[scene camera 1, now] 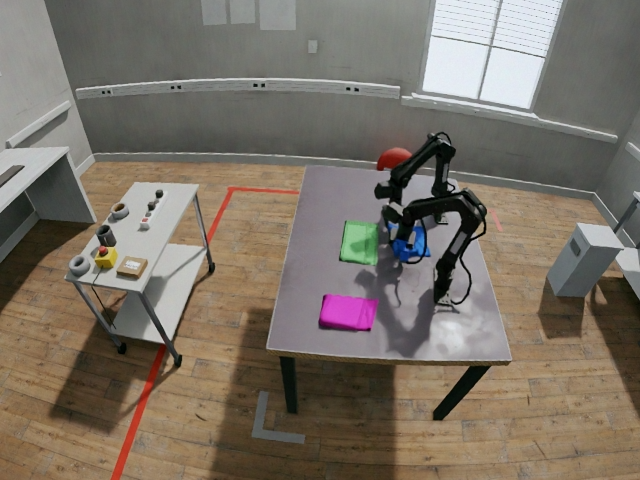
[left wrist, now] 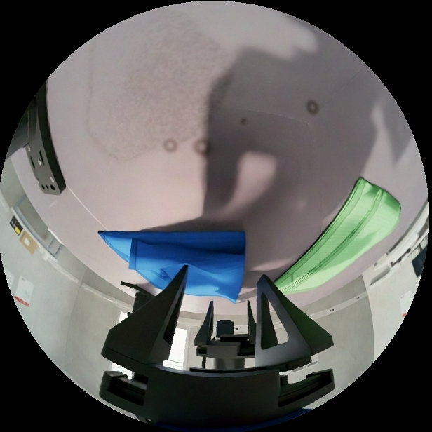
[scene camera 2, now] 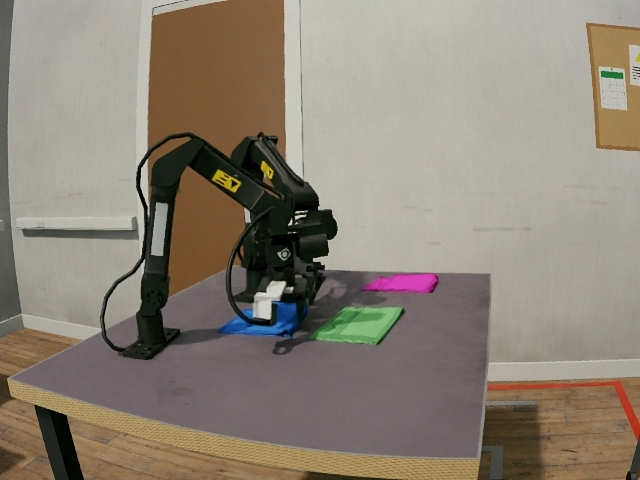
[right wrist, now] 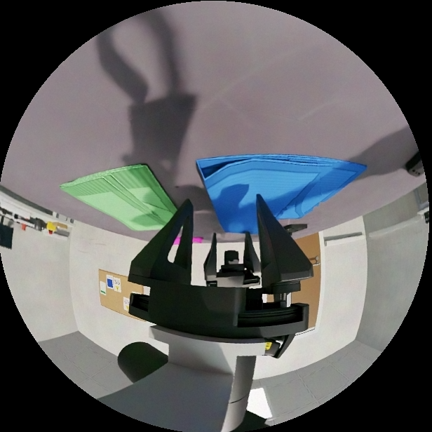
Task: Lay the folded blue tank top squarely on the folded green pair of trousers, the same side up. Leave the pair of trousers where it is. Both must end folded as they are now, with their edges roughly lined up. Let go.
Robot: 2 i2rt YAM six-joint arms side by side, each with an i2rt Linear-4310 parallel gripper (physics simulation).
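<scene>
The folded blue tank top (scene camera 1: 421,250) (scene camera 2: 289,315) (left wrist: 220,255) (right wrist: 270,180) lies on the table, its top somewhat rumpled; in the right wrist view its layers gape at one corner. The folded green trousers (scene camera 1: 359,242) (scene camera 2: 361,325) (left wrist: 345,230) (right wrist: 120,195) lie flat beside it, apart from it. My left gripper (left wrist: 225,275) is open, low by the tank top, one fingertip overlapping the blue cloth in its view. My right gripper (right wrist: 222,199) is open and tilted, facing the left one across the tank top. No cloth shows pinched in either. The arms hide part of the tank top in both scene views.
A folded magenta garment (scene camera 1: 348,312) (scene camera 2: 405,282) lies on the table (scene camera 1: 320,196) (scene camera 2: 361,403), apart from the trousers. Both arms stand close together over the blue cloth. A white cart (scene camera 1: 170,206) with small items stands away from the table.
</scene>
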